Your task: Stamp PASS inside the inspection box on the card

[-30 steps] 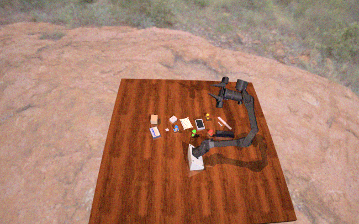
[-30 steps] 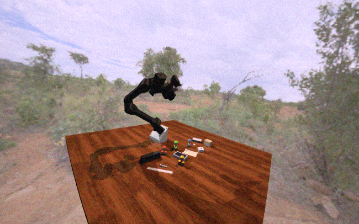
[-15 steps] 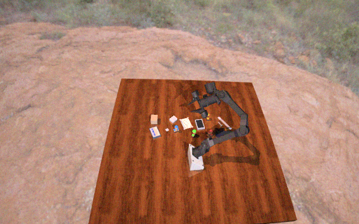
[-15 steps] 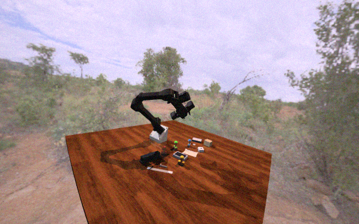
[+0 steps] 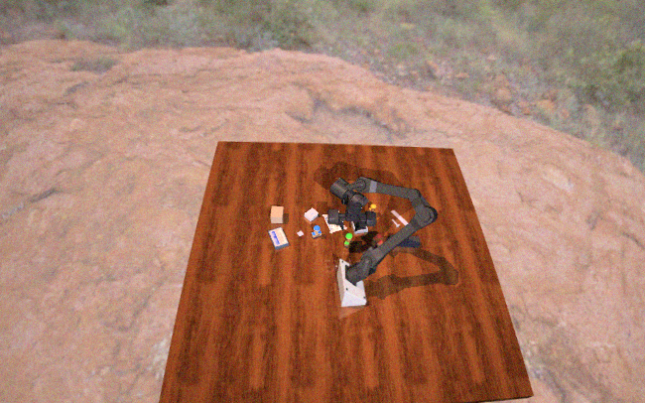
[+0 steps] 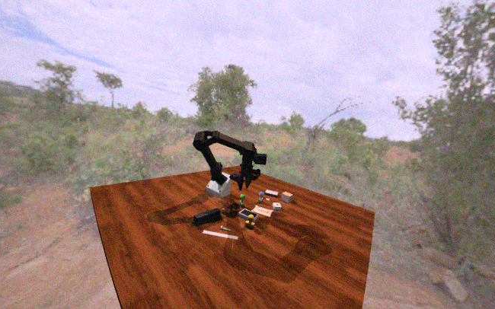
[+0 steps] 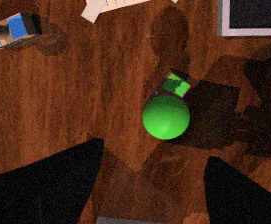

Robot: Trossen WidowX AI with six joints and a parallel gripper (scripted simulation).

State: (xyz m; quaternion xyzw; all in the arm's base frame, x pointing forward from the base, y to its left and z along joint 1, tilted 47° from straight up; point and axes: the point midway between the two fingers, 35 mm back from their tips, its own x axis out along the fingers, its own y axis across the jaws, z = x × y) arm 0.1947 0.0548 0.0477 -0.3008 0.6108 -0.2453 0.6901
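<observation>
The ink pad lies 11 cm ahead of my gripper tip, 10 cm below it and 5 cm to the right of it. Also, from my gripper tip: red-knobbed stamp (13 cm to the right, 8 cm below, 2 cm ahead); blue-knobbed stamp (13 cm to the left, 8 cm below, 4 cm ahead); card (12 cm ahead, 10 cm below, 5 cm to the left).
</observation>
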